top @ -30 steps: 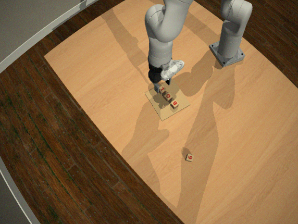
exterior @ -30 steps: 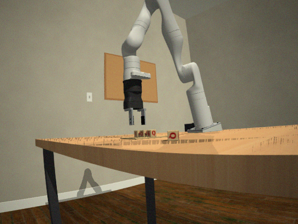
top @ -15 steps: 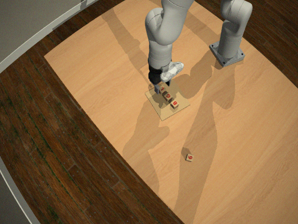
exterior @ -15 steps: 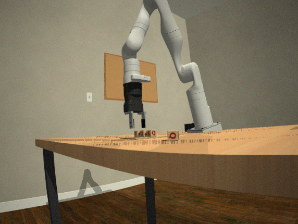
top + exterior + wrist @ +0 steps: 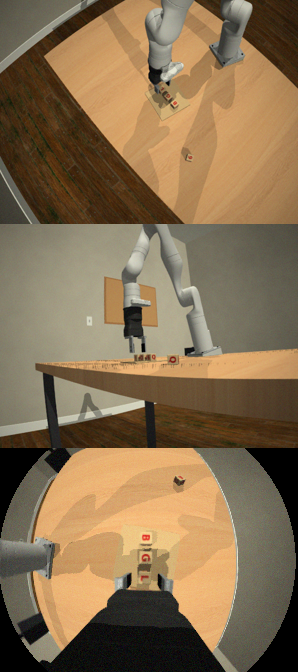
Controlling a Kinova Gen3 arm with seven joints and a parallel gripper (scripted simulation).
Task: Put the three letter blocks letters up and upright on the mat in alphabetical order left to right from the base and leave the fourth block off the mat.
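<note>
My hand is 5 cm above the tan mat and 4 cm to the right of it. The rest, counted from my hand: block marked B (8 cm to the left, 4 cm below, 1 cm behind).
</note>
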